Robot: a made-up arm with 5 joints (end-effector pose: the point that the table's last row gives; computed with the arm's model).
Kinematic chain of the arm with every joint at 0, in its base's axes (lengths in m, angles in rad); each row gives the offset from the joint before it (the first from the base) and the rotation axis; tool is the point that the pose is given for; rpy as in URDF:
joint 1: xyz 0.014 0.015 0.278 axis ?
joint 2: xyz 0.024 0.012 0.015 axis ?
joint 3: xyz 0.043 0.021 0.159 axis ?
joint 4: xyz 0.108 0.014 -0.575 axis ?
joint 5: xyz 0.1 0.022 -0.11 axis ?
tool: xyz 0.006 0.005 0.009 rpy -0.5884 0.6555 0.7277
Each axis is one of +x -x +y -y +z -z.
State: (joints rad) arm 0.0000 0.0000 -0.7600 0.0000 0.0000
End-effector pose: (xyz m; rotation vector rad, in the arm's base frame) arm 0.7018 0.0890 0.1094 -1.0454 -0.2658 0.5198
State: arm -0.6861 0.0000 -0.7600 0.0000 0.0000
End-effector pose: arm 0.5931 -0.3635 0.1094 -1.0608 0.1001 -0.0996
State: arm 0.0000 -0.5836 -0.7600 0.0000 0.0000
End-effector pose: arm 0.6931 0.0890 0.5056 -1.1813 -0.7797 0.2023
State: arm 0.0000 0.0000 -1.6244 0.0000 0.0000
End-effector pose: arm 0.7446 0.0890 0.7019 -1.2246 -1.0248 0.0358
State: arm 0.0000 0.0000 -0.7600 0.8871 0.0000
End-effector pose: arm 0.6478 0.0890 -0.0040 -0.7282 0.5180 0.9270
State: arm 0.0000 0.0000 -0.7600 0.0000 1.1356
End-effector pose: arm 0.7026 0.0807 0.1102 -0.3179 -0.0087 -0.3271
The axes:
joint 1: +z
joint 2: +y
joint 3: +y
joint 4: +y
joint 5: -z

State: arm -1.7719 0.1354 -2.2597 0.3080 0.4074
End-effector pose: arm -0.0345 -0.5796 0.9677 -1.6668 -0.1024 -1.6415
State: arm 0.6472 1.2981 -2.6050 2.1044 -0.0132
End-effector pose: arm 0.5866 0.5406 0.1023 -0.7917 0.9942 1.7438
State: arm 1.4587 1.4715 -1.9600 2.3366 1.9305
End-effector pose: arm 0.0005 0.4457 -0.2621 -2.3594 1.1015 -0.1657
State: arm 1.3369 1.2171 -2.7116 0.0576 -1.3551
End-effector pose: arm 0.1447 0.8911 0.4536 1.4562 2.3572 -1.2971
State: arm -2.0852 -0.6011 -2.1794 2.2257 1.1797
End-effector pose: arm -0.0352 -0.2050 0.9950 0.0154 0.4900 -2.3807
